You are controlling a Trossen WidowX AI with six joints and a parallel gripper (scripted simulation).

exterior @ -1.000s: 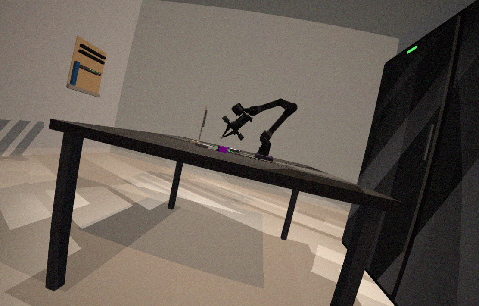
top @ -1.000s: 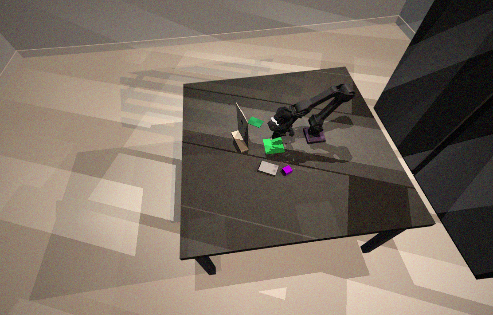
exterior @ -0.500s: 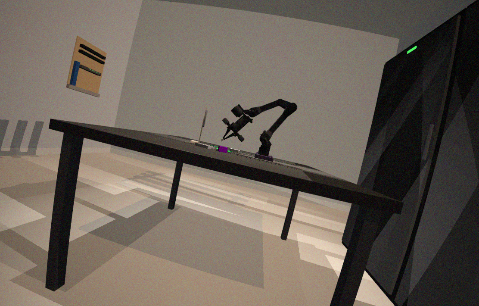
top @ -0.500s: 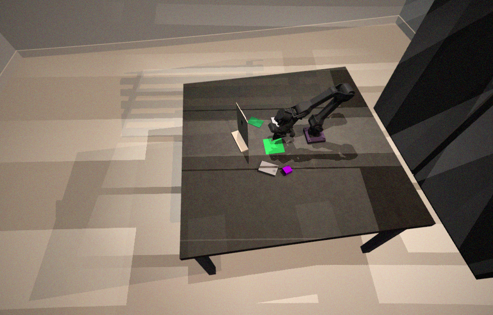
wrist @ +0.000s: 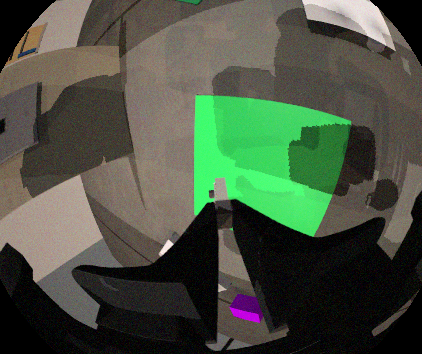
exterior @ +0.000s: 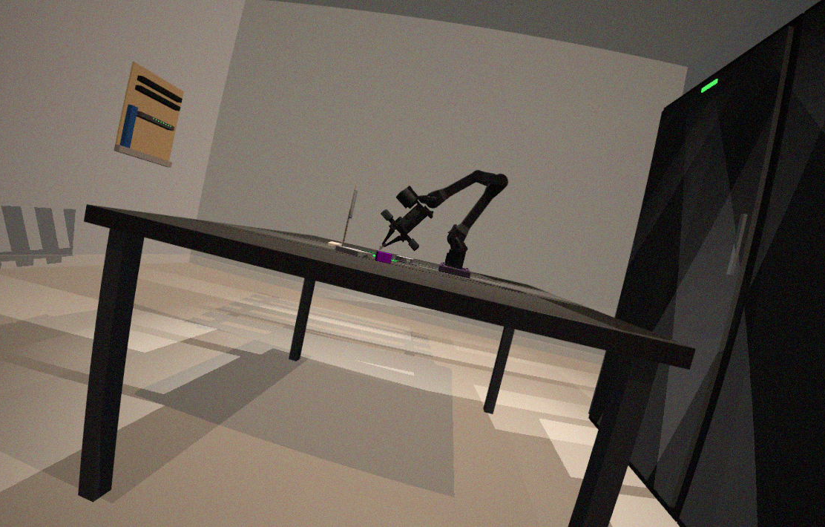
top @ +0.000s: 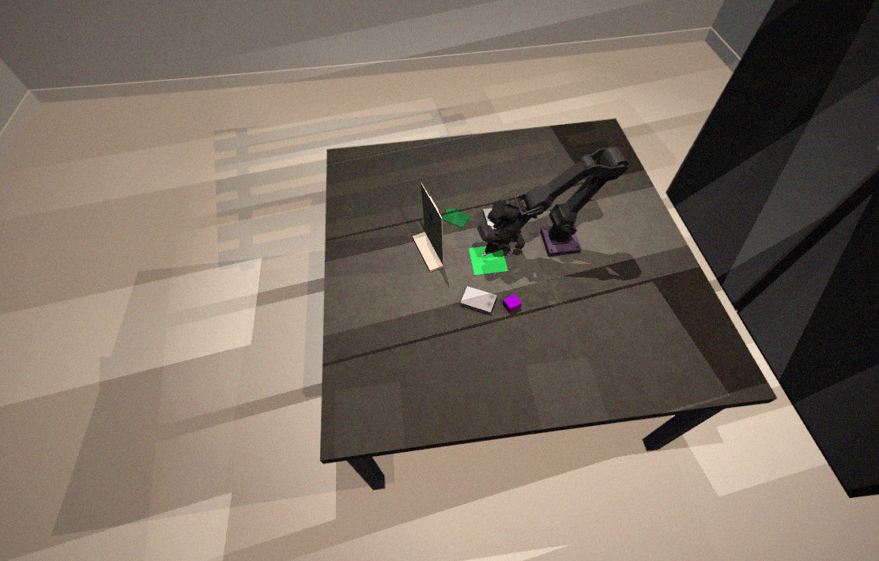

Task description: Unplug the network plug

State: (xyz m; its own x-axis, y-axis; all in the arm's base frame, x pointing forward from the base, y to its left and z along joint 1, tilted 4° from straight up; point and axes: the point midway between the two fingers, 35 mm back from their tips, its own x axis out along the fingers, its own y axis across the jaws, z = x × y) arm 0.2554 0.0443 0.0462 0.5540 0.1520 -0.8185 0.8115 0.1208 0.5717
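Right now the green marked square is 10 mm behind my gripper tip and 40 mm below it. The rest, counted from my gripper tip: purple cube (50 mm behind, 200 mm to the left, 30 mm below); then upright panel (190 mm ahead, 70 mm to the right, 70 mm above); then network plug (right at my gripper tip).
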